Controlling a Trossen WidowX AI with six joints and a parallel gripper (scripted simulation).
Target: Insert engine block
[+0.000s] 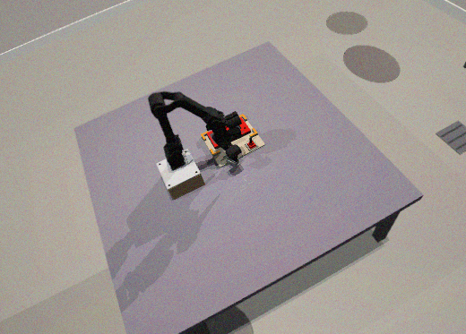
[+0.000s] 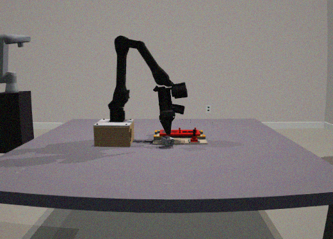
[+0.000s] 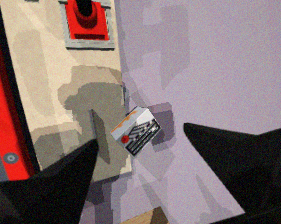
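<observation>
Now: the engine block 1 cm behind my gripper tip and 3 cm below it.
</observation>
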